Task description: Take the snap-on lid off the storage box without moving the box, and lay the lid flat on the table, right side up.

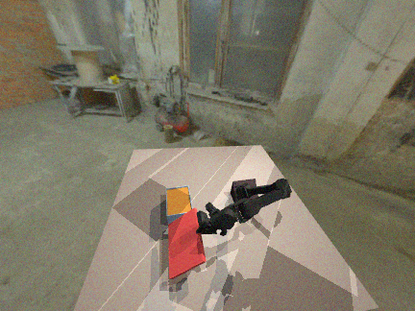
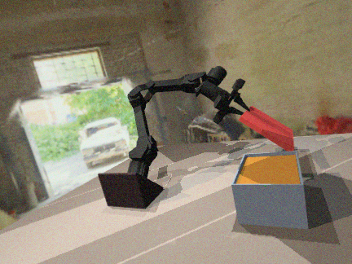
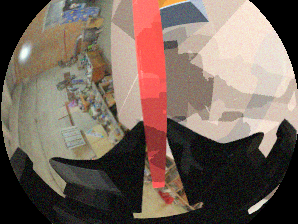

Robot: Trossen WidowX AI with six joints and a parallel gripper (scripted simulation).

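Now: gripper tip 7 cm short of the red lid, 5 cm above it and 1 cm to the left of it. The rest, counted from my gripper tip: storage box: 28 cm to the right, 15 cm below, 6 cm ahead.
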